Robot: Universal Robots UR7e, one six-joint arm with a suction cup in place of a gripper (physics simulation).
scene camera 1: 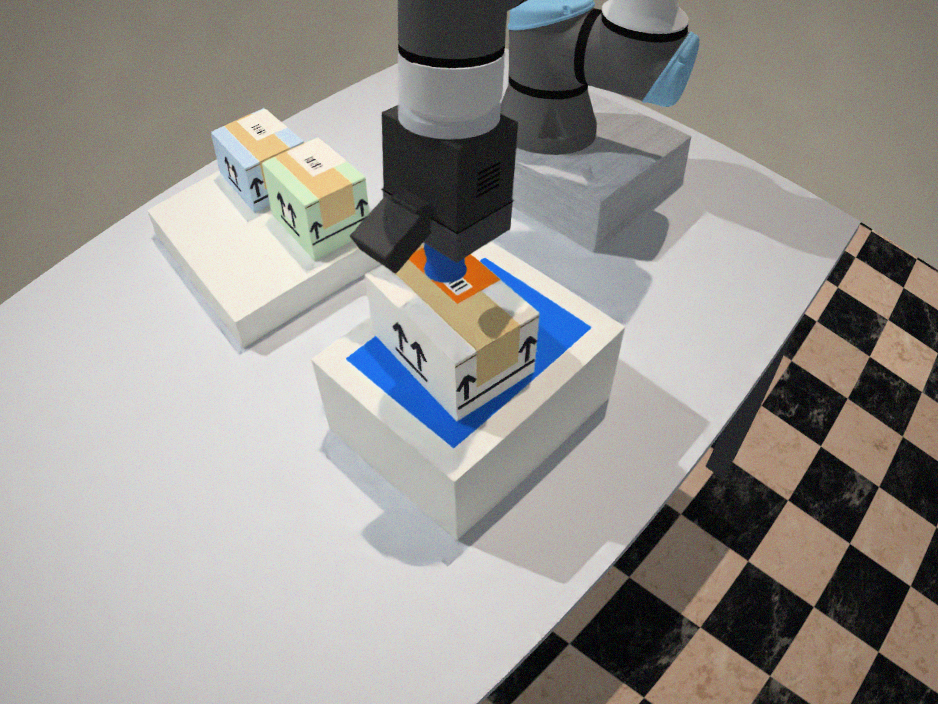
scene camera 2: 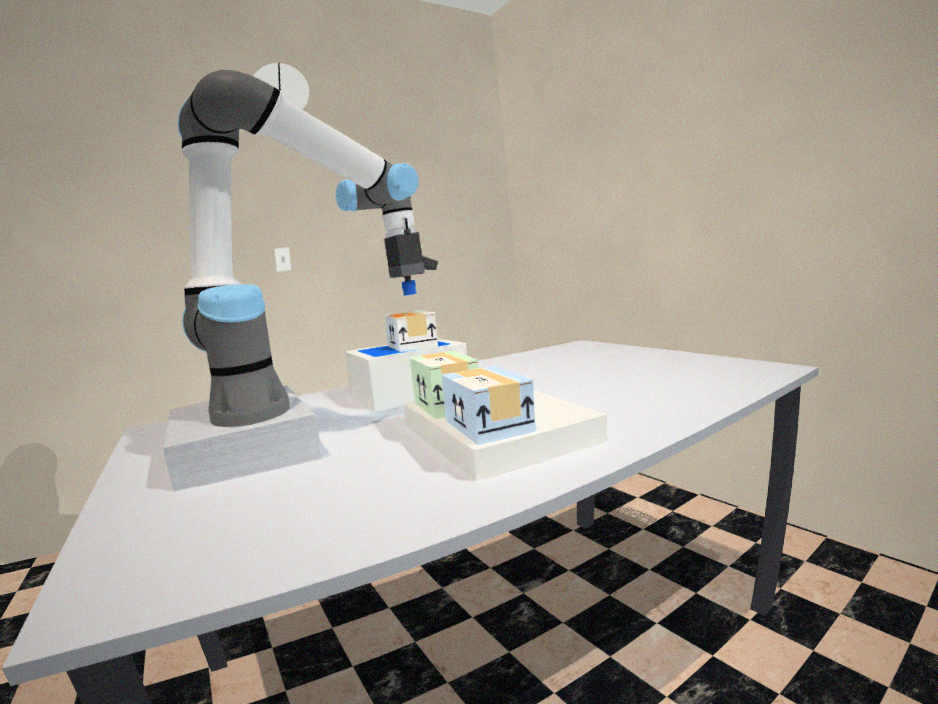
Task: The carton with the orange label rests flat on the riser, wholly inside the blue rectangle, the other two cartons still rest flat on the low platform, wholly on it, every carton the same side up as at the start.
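Where they show: end effector, tool point: (scene camera 1: 445, 268) (scene camera 2: 410, 294); arm's base, origin of the base link: (scene camera 1: 546, 128) (scene camera 2: 250, 413).
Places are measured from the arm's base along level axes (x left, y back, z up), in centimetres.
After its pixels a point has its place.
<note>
The white carton with the orange label (scene camera 1: 484, 363) {x 29.0, y -45.9, z 9.7 cm} (scene camera 2: 412, 330) {x 15.7, y -41.1, z 8.4 cm} stands upright and looks flat on the riser (scene camera 1: 393, 439) {x 24.8, y -53.7, z 2.1 cm} (scene camera 2: 368, 382) {x 15.2, y -28.6, z -1.7 cm}, over the blue rectangle (scene camera 1: 560, 318) {x 27.4, y -32.6, z 3.7 cm} (scene camera 2: 376, 351) {x 23.6, y -34.3, z 3.7 cm}. Its side toward the low platform is very close to the rectangle's edge; whether it crosses cannot be told. My suction gripper (scene camera 1: 445, 274) (scene camera 2: 409, 290) has its blue cup above the carton, with a clear gap in scene camera 2; it is open and holds nothing. The green carton (scene camera 1: 301, 198) {x -6.9, y -39.4, z 5.7 cm} (scene camera 2: 429, 378) {x -16.0, y -29.5, z 3.6 cm} and light-blue carton (scene camera 1: 238, 160) {x -23.3, y -39.0, z 4.5 cm} (scene camera 2: 465, 405) {x -29.1, y -28.7, z 1.6 cm} stand upright, flat on the low platform (scene camera 1: 204, 257) {x -18.4, y -49.9, z -3.5 cm} (scene camera 2: 568, 424) {x -35.4, y -43.0, z -3.5 cm}.
The arm's grey base block (scene camera 1: 644, 174) {x 16.9, y 1.3, z -0.4 cm} (scene camera 2: 242, 458) {x -9.4, y 3.3, z -5.1 cm} stands on the white table (scene camera 1: 189, 492) {x 7.7, y -71.3, z -8.3 cm} (scene camera 2: 303, 522) {x -31.6, y -2.0, z -8.3 cm}, behind the riser in scene camera 1. The low platform is beside the riser, with a narrow gap between. The table's edge runs along the riser's right side in scene camera 1.
</note>
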